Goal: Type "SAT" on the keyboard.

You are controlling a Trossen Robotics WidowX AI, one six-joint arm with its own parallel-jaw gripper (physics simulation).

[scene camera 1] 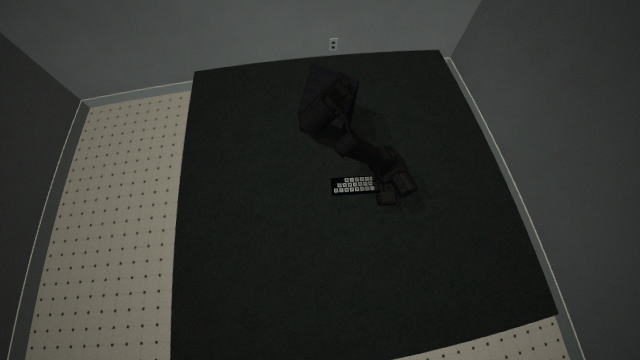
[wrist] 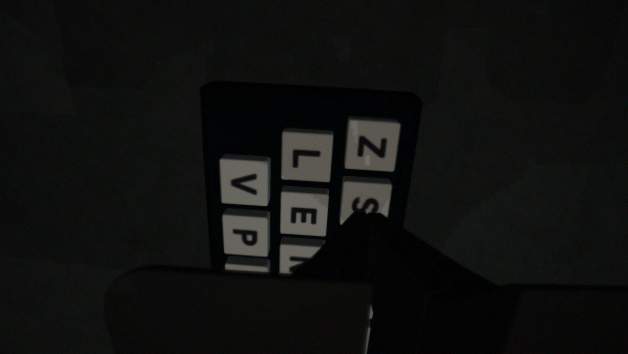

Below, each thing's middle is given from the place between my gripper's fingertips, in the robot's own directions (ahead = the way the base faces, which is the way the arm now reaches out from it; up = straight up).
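The black keyboard [scene camera 1: 355,185] is 50 mm to the right of my hand, 40 mm behind it and 10 mm below it.
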